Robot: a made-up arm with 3 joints. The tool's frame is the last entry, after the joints. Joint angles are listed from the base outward. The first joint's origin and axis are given. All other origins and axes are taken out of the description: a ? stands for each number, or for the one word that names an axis. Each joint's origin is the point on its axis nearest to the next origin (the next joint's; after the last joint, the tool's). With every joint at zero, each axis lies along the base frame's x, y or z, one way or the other. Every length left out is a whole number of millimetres.
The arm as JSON. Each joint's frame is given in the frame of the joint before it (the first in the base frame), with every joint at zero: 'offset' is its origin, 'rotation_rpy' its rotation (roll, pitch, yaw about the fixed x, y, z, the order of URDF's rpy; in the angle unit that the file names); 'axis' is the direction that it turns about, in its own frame. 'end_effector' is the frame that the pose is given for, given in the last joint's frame.
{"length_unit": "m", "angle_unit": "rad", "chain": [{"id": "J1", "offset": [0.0, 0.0, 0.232], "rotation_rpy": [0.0, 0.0, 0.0], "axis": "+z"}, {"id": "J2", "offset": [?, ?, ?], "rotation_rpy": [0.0, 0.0, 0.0], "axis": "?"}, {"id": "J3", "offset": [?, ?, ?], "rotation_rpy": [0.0, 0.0, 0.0], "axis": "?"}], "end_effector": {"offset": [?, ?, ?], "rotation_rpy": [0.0, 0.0, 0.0]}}
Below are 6 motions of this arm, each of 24 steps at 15 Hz.
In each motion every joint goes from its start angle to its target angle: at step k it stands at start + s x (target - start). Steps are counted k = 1, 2, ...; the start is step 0. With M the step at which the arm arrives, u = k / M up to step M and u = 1 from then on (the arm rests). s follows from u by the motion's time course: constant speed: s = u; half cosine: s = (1 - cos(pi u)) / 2; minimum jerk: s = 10 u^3 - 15 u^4 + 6 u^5.
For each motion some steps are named. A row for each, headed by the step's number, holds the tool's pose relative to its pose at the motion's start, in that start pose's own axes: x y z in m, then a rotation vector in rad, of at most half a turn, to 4 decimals.
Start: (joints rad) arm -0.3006 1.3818 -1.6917
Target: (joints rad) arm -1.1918 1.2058 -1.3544
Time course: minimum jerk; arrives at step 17
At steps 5, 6, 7, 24:
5: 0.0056 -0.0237 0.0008 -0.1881 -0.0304 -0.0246
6: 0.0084 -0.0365 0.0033 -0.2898 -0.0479 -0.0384
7: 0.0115 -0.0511 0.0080 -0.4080 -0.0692 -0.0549
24: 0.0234 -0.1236 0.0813 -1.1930 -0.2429 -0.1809

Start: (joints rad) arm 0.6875 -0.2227 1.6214
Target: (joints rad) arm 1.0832 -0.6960 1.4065
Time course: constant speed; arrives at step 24
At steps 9, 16, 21, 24:
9: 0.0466 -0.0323 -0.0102 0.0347 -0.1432 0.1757
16: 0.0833 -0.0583 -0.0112 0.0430 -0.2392 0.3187
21: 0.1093 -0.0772 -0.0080 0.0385 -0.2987 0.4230
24: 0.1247 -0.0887 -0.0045 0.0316 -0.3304 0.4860

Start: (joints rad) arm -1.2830 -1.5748 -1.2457
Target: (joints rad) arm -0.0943 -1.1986 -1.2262
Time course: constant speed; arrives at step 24
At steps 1, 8, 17, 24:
1: 0.0003 -0.0086 -0.0079 -0.0503 -0.0048 0.0149
8: 0.0042 -0.0779 -0.0446 -0.4023 -0.0179 0.1247
17: 0.0135 -0.1730 -0.0416 -0.8511 0.0212 0.2726
24: 0.0240 -0.2336 -0.0039 -1.1941 0.0982 0.3849

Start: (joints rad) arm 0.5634 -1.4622 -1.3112
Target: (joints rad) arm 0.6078 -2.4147 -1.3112
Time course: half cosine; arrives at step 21
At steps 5, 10, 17, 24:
5: 0.0016 0.0273 0.0065 -0.0059 0.0329 -0.1228
10: 0.0210 0.0923 0.0205 -0.0206 0.1109 -0.4265
17: 0.0794 0.1660 0.0327 -0.0396 0.2103 -0.8439
24: 0.0942 0.1771 0.0340 -0.0430 0.2284 -0.9247

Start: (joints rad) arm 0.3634 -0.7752 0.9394
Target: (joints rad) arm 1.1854 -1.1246 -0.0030
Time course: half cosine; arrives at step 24
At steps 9, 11, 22, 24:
9: 0.0213 -0.0089 0.0291 0.1027 -0.0470 0.1965
11: 0.0248 -0.0115 0.0444 0.1380 -0.0464 0.2751
22: 0.0106 -0.0167 0.1267 0.2425 0.0698 0.5610
24: 0.0095 -0.0166 0.1296 0.2445 0.0758 0.5678

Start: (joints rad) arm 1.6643 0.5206 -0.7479
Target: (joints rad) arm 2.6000 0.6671 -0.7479
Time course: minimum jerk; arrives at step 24
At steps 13, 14, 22, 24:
13: -0.0292 -0.0073 0.0125 0.2886 0.2505 0.3914
14: -0.0327 -0.0086 0.0143 0.3292 0.2826 0.4409
22: -0.0475 -0.0150 0.0230 0.5211 0.4263 0.6581
24: -0.0477 -0.0151 0.0231 0.5240 0.4284 0.6613

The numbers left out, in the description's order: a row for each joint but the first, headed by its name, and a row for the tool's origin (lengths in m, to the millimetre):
J2: xyz 0.118 -0.089 0.0, axis -y
J3: xyz -0.228 0.0 0.023, axis -x
tool: xyz 0.0 0.035 -0.226

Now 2 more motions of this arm.
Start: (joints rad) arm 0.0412 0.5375 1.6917
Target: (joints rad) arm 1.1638 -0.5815 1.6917
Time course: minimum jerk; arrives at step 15
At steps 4, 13, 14, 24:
4: 0.0422 -0.0069 -0.0113 0.0619 -0.1376 0.1204
13: 0.4126 -0.0443 0.1096 -0.0130 -1.2629 0.8338
14: 0.4185 -0.0456 0.1165 -0.0241 -1.2852 0.8434
24: 0.4194 -0.0458 0.1176 -0.0259 -1.2888 0.8449

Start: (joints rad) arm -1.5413 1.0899 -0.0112
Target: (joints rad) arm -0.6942 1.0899 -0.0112
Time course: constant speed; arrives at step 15
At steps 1, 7, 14, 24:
1: 0.0012 0.0109 -0.0024 0.0501 0.0003 0.0261
7: 0.0023 0.0779 -0.0053 0.3505 0.0020 0.1829
14: -0.0094 0.1520 0.0164 0.7010 0.0041 0.3657
24: -0.0122 0.1616 0.0215 0.7510 0.0044 0.3918

